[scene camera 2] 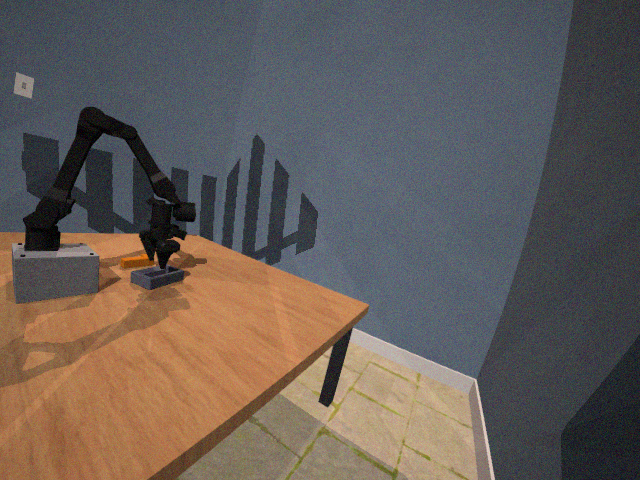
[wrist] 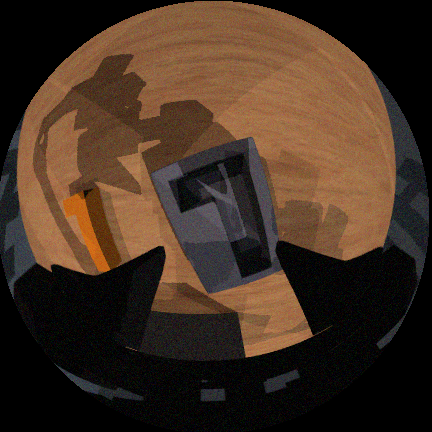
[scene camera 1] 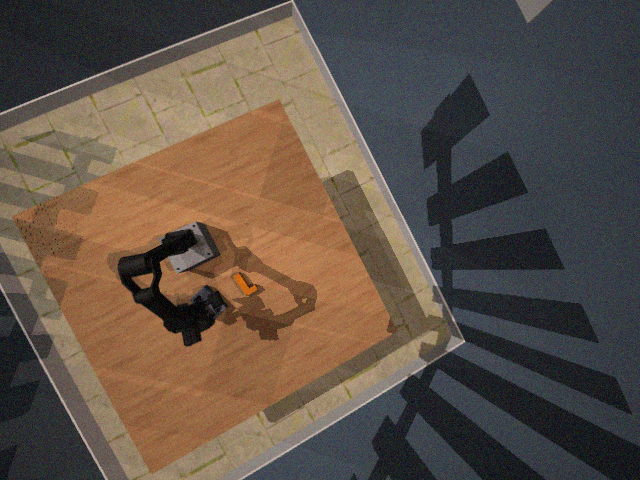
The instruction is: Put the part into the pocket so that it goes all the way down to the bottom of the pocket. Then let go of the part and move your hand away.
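Frame: origin at the arm's base, x back, y right, z up, level; metres.
Seen in the pictures: gripper, fingertip midpoint: (scene camera 2: 156, 264) (wrist: 221, 249) (scene camera 1: 207, 303); arm's base at its link origin: (scene camera 2: 41, 248) (scene camera 1: 187, 239).
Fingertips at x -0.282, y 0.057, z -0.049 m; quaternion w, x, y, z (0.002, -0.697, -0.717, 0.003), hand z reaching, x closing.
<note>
Pixels of each thing's middle, then the offset from my fingertips to it. "spot": a spot on its surface instead. Level surfaces: height alone.
- orange L-shaped part at the middle of its body: (wrist: 89, 231) (scene camera 2: 136, 260) (scene camera 1: 246, 282) dy -0.179, dx +0.008, dz -0.041 m
- dark grey block at the middle of its body: (wrist: 225, 223) (scene camera 2: 158, 275) (scene camera 1: 209, 303) dy +0.007, dx -0.007, dz -0.038 m
- L-shaped pocket at a spot on its surface: (wrist: 251, 250) spot: dy +0.042, dx +0.033, dz -0.051 m
- wooden table at its surface level: dz -0.056 m
The orange L-shaped part (scene camera 1: 242, 283) (scene camera 2: 135, 261) (wrist: 91, 240) lies flat on the table, apart from the dark grey block (scene camera 2: 155, 282) (wrist: 202, 225). The block holds the L-shaped pocket (wrist: 251, 250), which shows no part in it in the wrist view. My gripper (scene camera 2: 157, 262) (wrist: 221, 249) is open, pointing down low over the block, with nothing between its fingers. In the wrist view one fingertip stands at each side of the block, and the part lies outside the left finger, which hides its near end. In scene camera 1 the arm hides much of the block.
The grey robot base (scene camera 1: 195, 258) (scene camera 2: 55, 276) (wrist: 195, 330) stands on the wooden table (scene camera 1: 206, 191) (scene camera 2: 222, 356), close to the block and the part. The arm's shadow falls across the tabletop. The table edge runs along the right in scene camera 2.
</note>
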